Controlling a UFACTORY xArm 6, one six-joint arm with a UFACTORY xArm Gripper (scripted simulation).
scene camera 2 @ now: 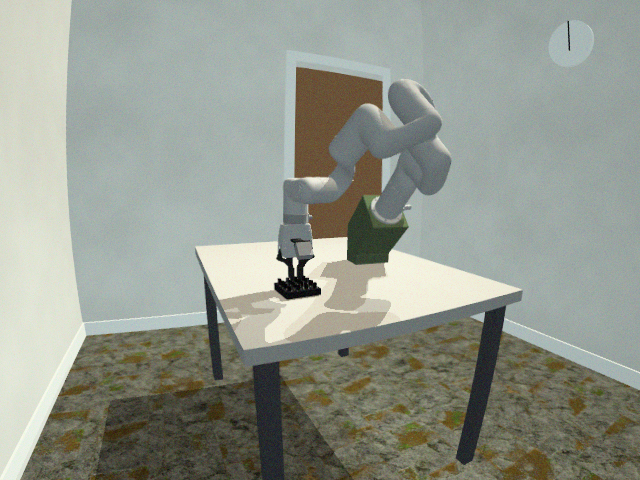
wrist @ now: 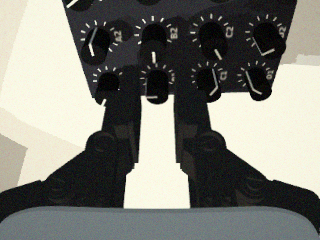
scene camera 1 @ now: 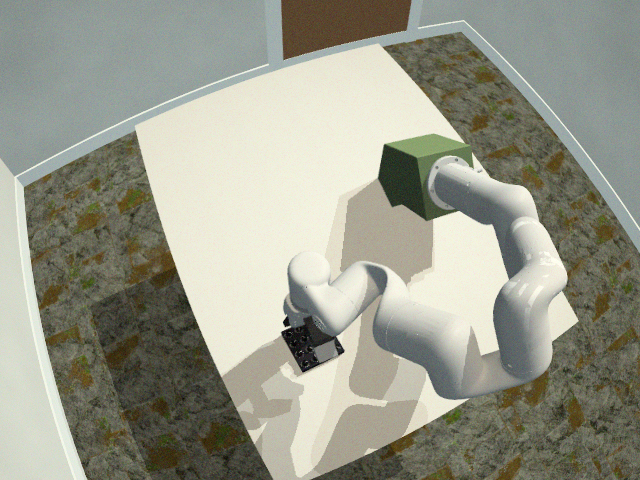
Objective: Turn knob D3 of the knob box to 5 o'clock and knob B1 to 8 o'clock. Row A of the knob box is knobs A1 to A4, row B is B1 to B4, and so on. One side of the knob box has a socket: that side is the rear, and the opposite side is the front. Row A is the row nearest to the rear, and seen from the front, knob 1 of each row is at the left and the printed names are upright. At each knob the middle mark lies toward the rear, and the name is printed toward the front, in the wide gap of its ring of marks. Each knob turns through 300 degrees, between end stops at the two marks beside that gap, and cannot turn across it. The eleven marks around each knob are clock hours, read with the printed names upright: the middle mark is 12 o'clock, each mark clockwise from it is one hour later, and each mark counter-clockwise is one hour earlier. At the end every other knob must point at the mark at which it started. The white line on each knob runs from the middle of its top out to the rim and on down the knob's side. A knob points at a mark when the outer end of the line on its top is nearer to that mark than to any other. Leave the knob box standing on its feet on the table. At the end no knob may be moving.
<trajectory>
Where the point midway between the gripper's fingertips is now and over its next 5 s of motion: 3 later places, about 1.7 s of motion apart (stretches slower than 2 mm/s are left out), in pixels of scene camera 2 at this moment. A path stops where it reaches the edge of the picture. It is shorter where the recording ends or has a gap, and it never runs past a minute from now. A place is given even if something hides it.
My gripper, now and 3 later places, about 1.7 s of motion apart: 295, 279; 295, 266; 295, 261; 295, 274
</trajectory>
